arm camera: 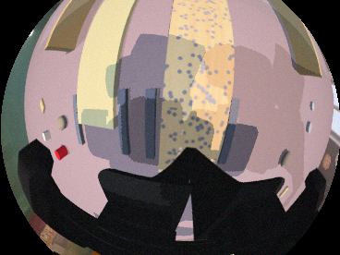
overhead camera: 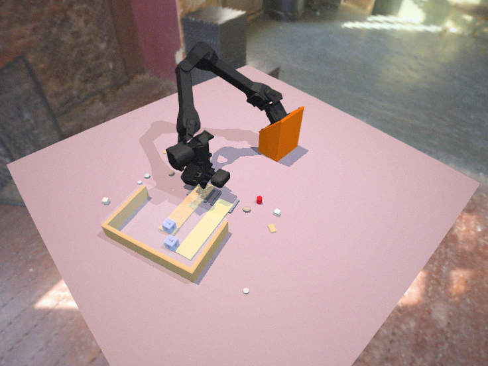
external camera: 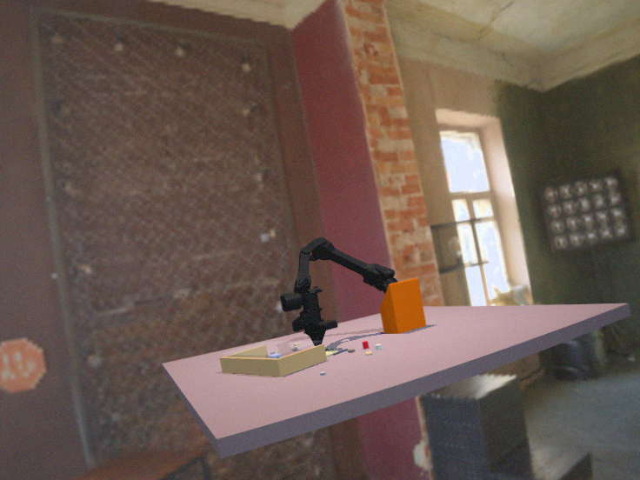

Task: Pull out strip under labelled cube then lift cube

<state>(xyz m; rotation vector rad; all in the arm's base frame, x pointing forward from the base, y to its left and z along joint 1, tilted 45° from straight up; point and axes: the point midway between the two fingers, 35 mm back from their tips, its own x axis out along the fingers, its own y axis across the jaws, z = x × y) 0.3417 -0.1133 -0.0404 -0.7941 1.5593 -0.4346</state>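
The speckled strip lies 90 mm ahead of my gripper tip and 20 mm to the left of it. Also, from my gripper tip: tan chip: 30 mm behind, 280 mm to the left; then red cylinder: 90 mm behind, 180 mm to the left, 10 mm above.
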